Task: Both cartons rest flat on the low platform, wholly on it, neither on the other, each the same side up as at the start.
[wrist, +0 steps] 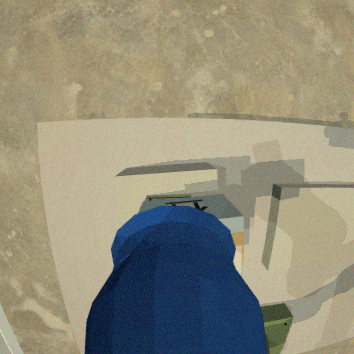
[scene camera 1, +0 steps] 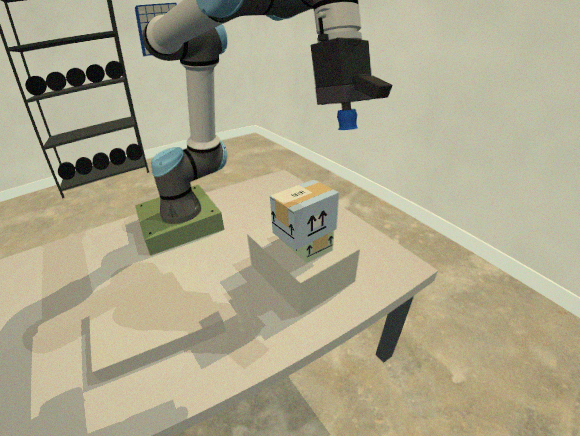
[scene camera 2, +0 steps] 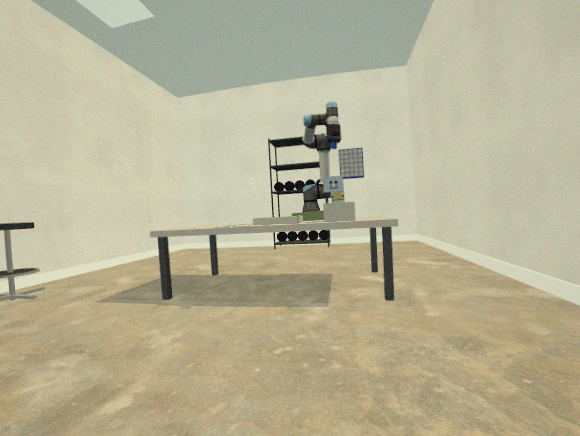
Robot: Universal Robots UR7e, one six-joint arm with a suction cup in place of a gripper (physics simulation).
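Seen in the pictures: hand, its tool point: [wrist: 173,259] [scene camera 1: 348,128] [scene camera 2: 334,148]; arm's base, origin of its link: [scene camera 1: 181,212] [scene camera 2: 311,211].
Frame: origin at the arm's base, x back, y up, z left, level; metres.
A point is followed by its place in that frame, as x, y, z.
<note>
A light blue carton [scene camera 1: 316,218] {-0.568, 0.181, 0.100} [scene camera 2: 334,184] {-0.569, 0.170, 0.109} [wrist: 224,208] {-0.563, 0.194, 0.053} with orange tape and upright arrows sits on top of a smaller green carton [scene camera 1: 320,246] {-0.558, 0.081, 0.129} [scene camera 2: 338,196] {-0.559, 0.090, 0.133} and overhangs it. The green carton stands on a taller grey block [scene camera 1: 330,274] {-0.601, 0.018, 0.122} [scene camera 2: 340,212] {-0.603, -0.016, 0.132} [wrist: 170,170] {-0.600, 0.031, 0.115}. The low platform [scene camera 1: 117,345] {-0.396, -0.024, -0.382} [scene camera 2: 275,220] {-0.464, -0.046, -0.294} [wrist: 320,225] {-0.359, -0.024, -0.262} is a thin slab apart from the block, with no carton on it. My blue suction cup [scene camera 1: 347,120] [scene camera 2: 333,145] [wrist: 174,230] hangs high above the cartons, open and holding nothing. In the wrist view it hides much of the blue carton.
The table [scene camera 1: 390,260] {-0.642, -0.072, 0.376} [scene camera 2: 210,231] {-0.546, -0.093, -0.727} [wrist: 65,150] {-0.690, -0.072, 0.372} carries my arm's green base [scene camera 1: 185,235] {-0.088, -0.041, -0.037} [scene camera 2: 307,216] {-0.087, -0.037, -0.042} [wrist: 280,327] {-0.028, -0.003, -0.127} behind the platform and block. A black rack [scene camera 1: 90,131] [scene camera 2: 298,167] with black balls stands at the wall. A stool [scene camera 2: 15,226] is at the far left in scene camera 2.
</note>
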